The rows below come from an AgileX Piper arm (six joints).
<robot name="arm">
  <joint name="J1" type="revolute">
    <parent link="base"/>
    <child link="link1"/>
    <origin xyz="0 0 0.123" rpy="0 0 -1.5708"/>
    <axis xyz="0 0 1"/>
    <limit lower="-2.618" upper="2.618"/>
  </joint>
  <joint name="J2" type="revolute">
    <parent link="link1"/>
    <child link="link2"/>
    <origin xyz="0 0 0" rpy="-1.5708 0 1.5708"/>
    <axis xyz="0 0 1"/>
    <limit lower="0" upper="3.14"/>
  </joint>
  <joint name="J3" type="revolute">
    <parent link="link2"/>
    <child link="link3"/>
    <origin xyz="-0.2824 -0.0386 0"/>
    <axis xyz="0 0 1"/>
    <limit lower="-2.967" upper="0"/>
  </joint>
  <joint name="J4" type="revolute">
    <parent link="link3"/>
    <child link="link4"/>
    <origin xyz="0.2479 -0.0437 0" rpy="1.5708 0 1.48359"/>
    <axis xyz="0 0 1"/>
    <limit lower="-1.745" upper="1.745"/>
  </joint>
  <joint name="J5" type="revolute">
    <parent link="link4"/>
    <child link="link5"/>
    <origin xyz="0 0 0" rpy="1.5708 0 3.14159"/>
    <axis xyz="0 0 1"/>
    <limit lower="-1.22" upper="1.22"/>
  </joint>
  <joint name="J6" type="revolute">
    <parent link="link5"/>
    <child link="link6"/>
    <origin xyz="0 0.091 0" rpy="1.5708 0 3.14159"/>
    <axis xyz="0 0 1"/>
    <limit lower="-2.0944" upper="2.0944"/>
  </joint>
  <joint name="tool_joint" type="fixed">
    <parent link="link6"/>
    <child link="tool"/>
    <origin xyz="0 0 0"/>
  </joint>
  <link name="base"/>
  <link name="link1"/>
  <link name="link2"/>
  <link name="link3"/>
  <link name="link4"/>
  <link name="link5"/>
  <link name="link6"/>
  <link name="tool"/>
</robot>
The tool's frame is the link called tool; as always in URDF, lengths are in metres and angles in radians.
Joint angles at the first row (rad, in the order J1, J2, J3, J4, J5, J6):
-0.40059, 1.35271, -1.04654, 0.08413, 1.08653, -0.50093
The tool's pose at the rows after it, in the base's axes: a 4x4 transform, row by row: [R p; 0 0 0 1], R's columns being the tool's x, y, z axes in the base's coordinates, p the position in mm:
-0.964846 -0.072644 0.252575 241.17; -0.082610 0.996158 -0.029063 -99.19; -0.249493 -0.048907 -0.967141 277.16; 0 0 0 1
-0.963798 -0.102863 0.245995 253.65; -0.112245 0.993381 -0.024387 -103.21; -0.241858 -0.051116 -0.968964 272.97; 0 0 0 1
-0.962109 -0.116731 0.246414 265.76; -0.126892 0.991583 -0.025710 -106.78; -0.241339 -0.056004 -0.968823 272.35; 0 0 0 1
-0.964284 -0.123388 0.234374 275.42; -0.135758 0.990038 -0.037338 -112.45; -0.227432 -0.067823 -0.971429 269.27; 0 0 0 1
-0.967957 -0.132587 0.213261 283.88; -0.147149 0.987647 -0.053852 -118.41; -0.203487 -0.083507 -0.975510 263.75; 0 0 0 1
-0.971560 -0.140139 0.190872 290.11; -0.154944 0.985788 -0.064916 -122.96; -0.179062 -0.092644 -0.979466 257.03; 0 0 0 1
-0.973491 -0.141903 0.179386 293.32; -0.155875 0.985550 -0.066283 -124.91; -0.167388 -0.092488 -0.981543 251.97; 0 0 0 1
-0.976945 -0.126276 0.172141 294.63; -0.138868 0.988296 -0.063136 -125.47; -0.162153 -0.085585 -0.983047 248.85; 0 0 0 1
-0.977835 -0.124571 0.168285 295.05; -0.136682 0.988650 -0.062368 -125.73; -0.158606 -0.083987 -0.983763 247.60; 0 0 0 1
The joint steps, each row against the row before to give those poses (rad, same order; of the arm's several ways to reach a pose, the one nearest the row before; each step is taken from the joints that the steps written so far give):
-0.01601, 0.04897, -0.01020, 0.00226, -0.01778, -0.02697
0.00487, 0.05091, -0.03421, 0.00097, -0.00888, -0.02699
0.00630, 0.04381, -0.04324, -0.00282, -0.00204, -0.00730
0.00002, 0.04246, -0.03500, -0.01773, -0.00111, -0.00115
-0.00001, 0.04259, -0.02786, -0.02698, -0.00186, 0.00000
0.00002, 0.03571, -0.01661, -0.02183, -0.00270, 0.00097
0.00000, 0.01982, -0.00432, -0.00663, -0.00531, 0.00138
0.00000, 0.00988, -0.00003, 0.00006, -0.00181, 0.01666
0.00000, 0.00391, 0.00000, -0.00095, 0.00001, 0.00241

